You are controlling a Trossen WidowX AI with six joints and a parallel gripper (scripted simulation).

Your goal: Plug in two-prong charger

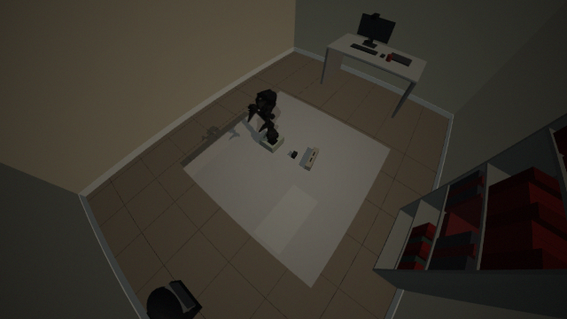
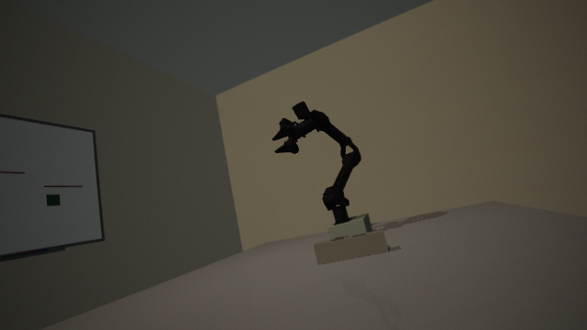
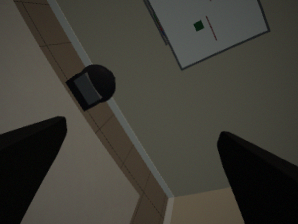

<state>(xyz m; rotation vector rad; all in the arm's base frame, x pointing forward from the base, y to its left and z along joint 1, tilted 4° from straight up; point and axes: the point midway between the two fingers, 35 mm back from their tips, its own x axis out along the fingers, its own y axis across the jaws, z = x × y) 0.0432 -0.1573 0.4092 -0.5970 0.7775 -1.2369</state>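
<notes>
Now: the dark charger 44 cm below my gripper tip, 26 cm to the left of it and 13 cm ahead of it.
</notes>
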